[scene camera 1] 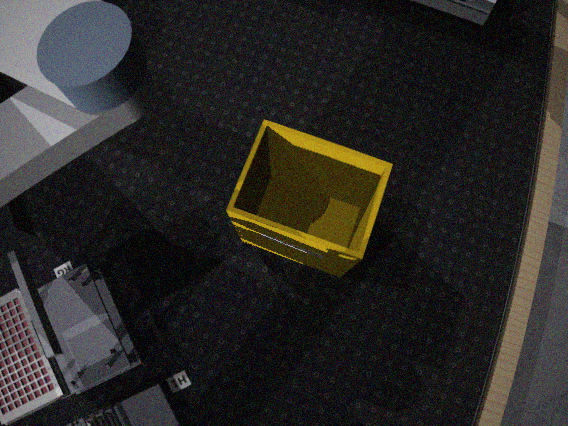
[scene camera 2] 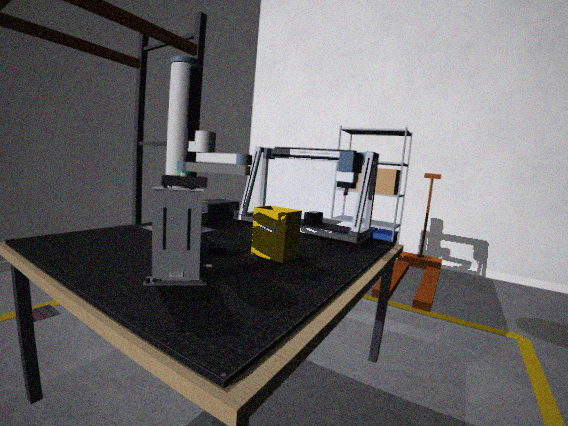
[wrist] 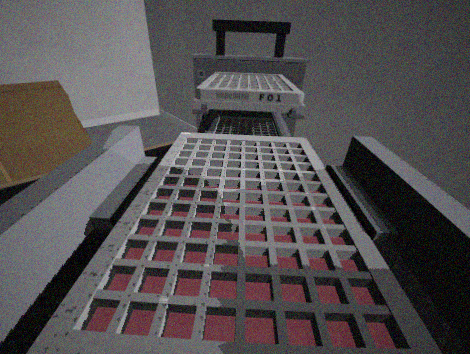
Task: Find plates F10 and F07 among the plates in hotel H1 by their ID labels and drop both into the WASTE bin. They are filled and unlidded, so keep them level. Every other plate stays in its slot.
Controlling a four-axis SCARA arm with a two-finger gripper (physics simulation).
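Places are measured from the arm's base along level axes (x ahead, y left, z up), in metres.
Pixels of known places: gripper, fingertip midpoint: (scene camera 1: 14,377) (wrist: 243,150).
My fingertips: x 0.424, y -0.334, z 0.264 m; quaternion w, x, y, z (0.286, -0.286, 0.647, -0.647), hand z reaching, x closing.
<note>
Ahead of a thing's pixels: the offset from my fingertips to its middle.
My gripper (wrist: 243,150) is shut on a filled plate {0.018 m back, 0.016 m left, 0.014 m down} (wrist: 242,242) (scene camera 1: 22,355), with one finger along each long side. The plate looks level, has no lid and shows red wells; its ID label is not visible. It is outside hotel H1 {0.126 m ahead, 0.122 m right, 0.091 m down} (wrist: 299,71) (scene camera 1: 150,409) (scene camera 2: 177,225), which stands behind it in the wrist view. Plate F01 {0.097 m ahead, 0.094 m right, 0.007 m up} (wrist: 250,84) sits high in the hotel, and a darker gridded plate {0.097 m ahead, 0.094 m right, 0.049 m down} (wrist: 245,124) shows below it. Labels on other plates cannot be read. The yellow WASTE bin {0.222 m ahead, 0.308 m left, 0.152 m down} (scene camera 1: 330,145) (scene camera 2: 292,235) stands open on the table; no plate shows inside it.
A grey nest {0.040 m back, 0.034 m left, 0.217 m down} (scene camera 1: 87,330) labelled RG stands beside the held plate. The arm link (scene camera 1: 85,50) (scene camera 2: 220,159) hangs over the table. A gantry machine (scene camera 2: 370,200) stands beyond the bin. The table's wooden edge (scene camera 1: 517,280) runs along the right. A brown box (wrist: 35,130) shows in the wrist view.
</note>
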